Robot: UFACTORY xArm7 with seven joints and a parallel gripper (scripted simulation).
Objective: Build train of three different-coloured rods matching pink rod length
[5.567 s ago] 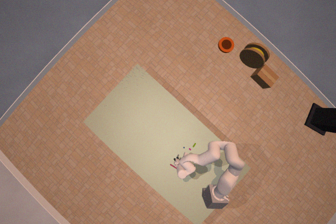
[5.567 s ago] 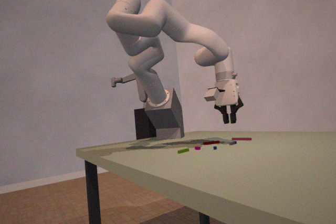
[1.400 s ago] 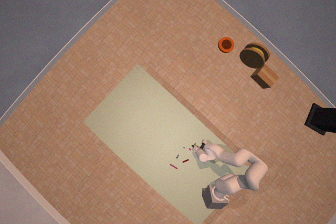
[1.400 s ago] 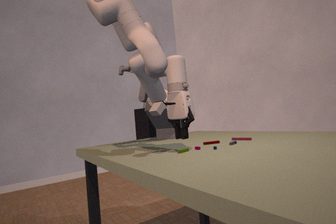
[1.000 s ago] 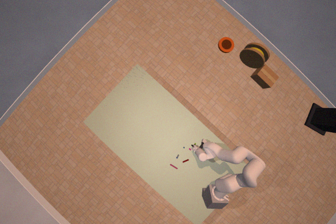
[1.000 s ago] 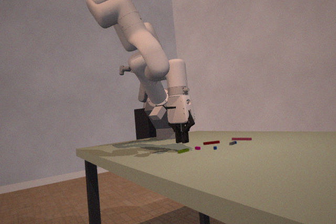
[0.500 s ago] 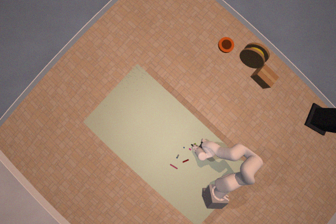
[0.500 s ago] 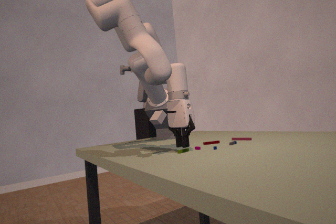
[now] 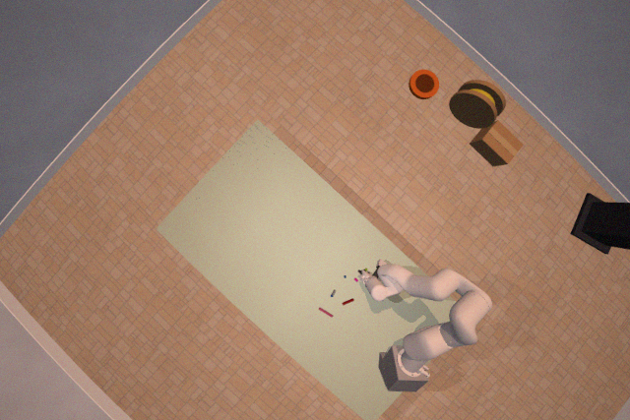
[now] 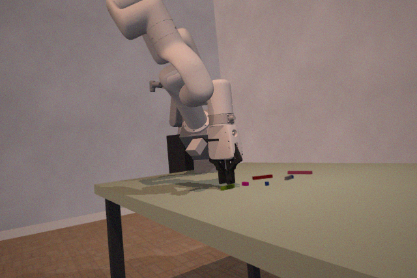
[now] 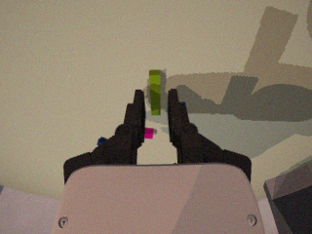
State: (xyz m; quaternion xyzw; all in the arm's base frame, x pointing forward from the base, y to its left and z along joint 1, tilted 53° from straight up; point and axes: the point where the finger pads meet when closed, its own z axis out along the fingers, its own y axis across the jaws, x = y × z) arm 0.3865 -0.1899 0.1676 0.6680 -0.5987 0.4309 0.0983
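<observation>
Right now the lime rod is 3 cm below my hand. Also, from my hand: grey rod 19 cm to the left, 10 cm ahead, 3 cm below; red rod 19 cm to the left, 3 cm below; magenta rod 6 cm to the left, 3 cm below, 2 cm ahead.
</observation>
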